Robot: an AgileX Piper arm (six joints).
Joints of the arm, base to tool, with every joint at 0 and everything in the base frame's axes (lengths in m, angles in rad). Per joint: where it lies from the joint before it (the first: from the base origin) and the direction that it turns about. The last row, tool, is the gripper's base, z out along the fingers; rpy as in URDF.
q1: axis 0 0 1 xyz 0 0 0.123
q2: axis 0 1 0 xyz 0 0 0
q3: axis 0 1 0 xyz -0.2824 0 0.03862
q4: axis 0.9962 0 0.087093 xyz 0.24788 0 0.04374
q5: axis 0 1 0 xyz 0 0 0
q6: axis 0.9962 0 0.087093 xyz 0.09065 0 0.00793
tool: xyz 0 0 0 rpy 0 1.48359 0
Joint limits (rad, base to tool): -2.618..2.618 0..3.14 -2.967..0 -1.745..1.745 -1.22..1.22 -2.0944..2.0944
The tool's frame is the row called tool.
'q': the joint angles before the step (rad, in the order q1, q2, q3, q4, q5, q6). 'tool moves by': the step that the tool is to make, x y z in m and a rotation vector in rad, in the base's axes. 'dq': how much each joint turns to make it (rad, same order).
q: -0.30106, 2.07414, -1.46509, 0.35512, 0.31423, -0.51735
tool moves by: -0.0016, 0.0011, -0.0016, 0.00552, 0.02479, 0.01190
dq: -0.00003, -0.00009, 0.00031, -0.00746, 0.02676, -0.00030
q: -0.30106, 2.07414, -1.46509, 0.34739, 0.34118, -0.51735
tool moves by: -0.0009, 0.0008, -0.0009, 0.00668, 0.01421, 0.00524
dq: 0.00010, 0.00005, -0.00010, -0.00094, 0.01655, 0.00027
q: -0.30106, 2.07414, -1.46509, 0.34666, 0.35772, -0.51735
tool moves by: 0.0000, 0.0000, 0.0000, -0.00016, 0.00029, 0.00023
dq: 0.00001, 0.00003, -0.00013, -0.00043, 0.00033, 0.00012
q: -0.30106, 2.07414, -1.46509, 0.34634, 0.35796, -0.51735
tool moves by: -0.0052, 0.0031, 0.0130, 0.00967, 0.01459, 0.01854
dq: 0.00000, -0.03499, -0.00027, -0.00475, 0.05528, 0.00010
